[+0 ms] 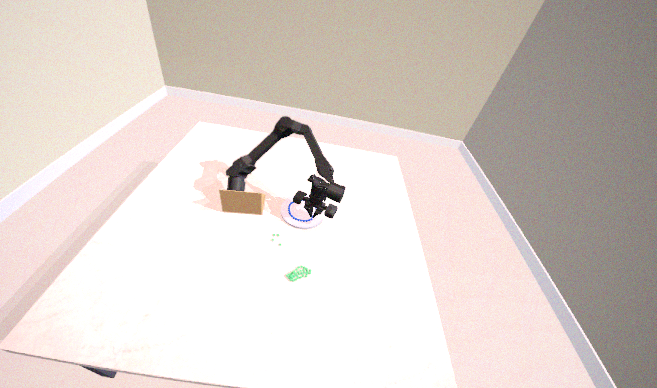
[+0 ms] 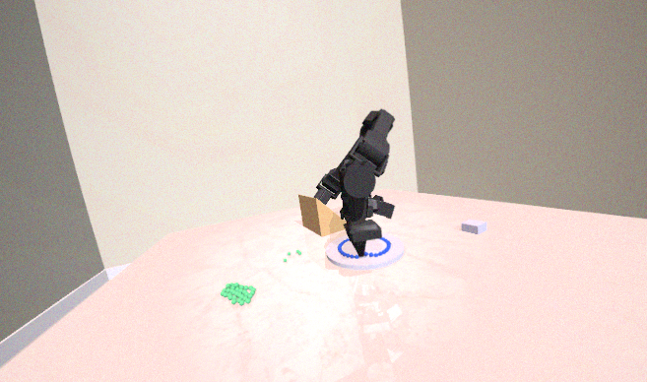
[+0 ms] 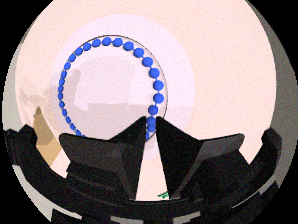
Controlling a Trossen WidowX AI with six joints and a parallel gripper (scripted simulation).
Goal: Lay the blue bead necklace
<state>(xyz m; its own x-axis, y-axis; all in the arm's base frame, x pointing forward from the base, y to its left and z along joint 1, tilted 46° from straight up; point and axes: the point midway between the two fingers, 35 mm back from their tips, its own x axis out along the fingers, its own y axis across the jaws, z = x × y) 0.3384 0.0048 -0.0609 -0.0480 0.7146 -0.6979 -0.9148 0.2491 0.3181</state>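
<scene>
Right now the round white bead board is 4 cm to the left of my gripper tip, 4 cm behind it and 1 cm below it. Also, from my gripper tip: small grey block (33 cm to the left, 6 cm ahead).
</scene>
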